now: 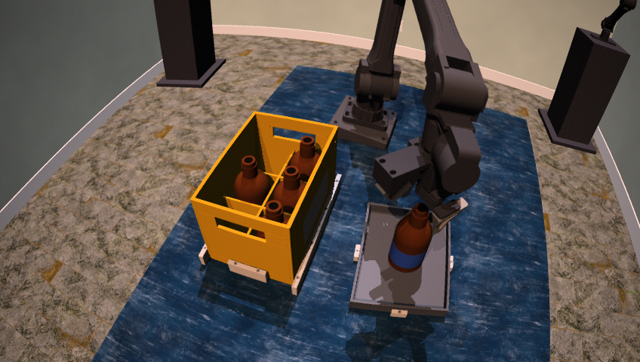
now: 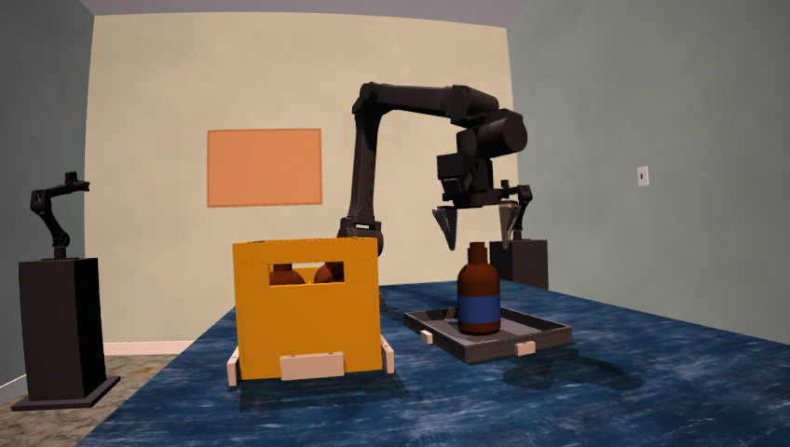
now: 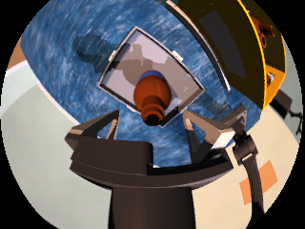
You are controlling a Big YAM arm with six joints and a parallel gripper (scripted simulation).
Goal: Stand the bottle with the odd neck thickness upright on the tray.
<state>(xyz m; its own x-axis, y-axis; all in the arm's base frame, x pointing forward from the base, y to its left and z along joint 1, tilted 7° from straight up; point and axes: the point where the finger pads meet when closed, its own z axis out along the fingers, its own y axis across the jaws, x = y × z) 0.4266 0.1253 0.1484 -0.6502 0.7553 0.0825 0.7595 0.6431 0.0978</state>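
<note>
Now: hand 14 cm above the dark grey tray. Round my hand: orange crate 4 cm behind, 28 cm to the right, 7 cm below.
</note>
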